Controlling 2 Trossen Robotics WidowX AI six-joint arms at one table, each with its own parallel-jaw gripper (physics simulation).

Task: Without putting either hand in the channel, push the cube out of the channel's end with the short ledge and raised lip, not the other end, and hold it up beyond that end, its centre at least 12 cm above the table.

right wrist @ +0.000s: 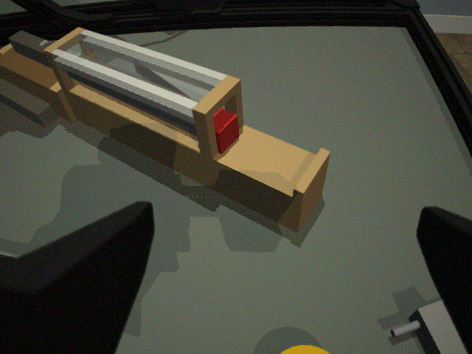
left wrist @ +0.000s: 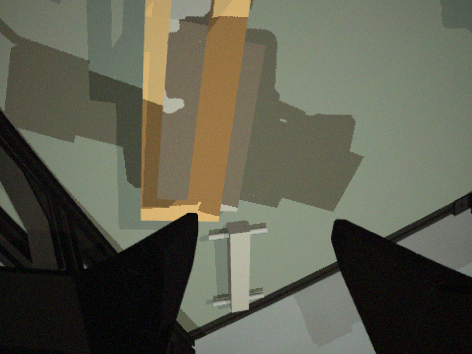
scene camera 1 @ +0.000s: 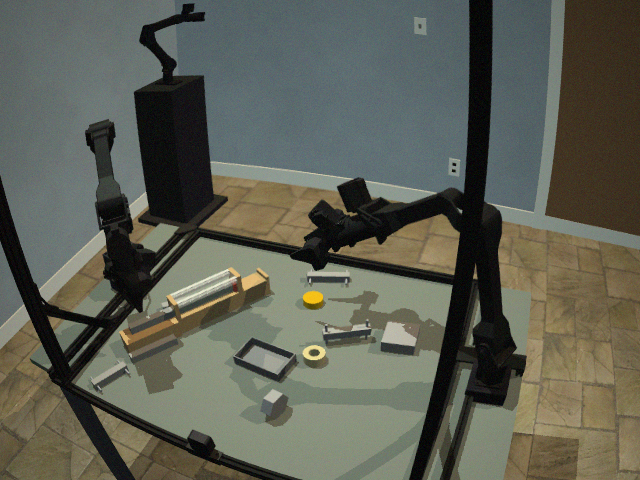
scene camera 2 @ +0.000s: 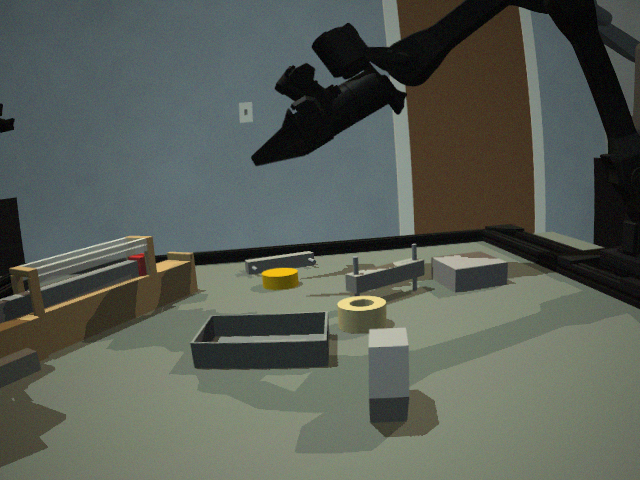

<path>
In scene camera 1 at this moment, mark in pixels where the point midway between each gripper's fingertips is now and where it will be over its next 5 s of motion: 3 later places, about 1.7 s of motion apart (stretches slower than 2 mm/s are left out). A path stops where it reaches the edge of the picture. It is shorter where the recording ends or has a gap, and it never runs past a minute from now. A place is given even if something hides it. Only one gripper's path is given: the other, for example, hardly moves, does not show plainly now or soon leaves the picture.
My left gripper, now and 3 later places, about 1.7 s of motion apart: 136, 308; 246, 273; 242, 269; 177, 268
</path>
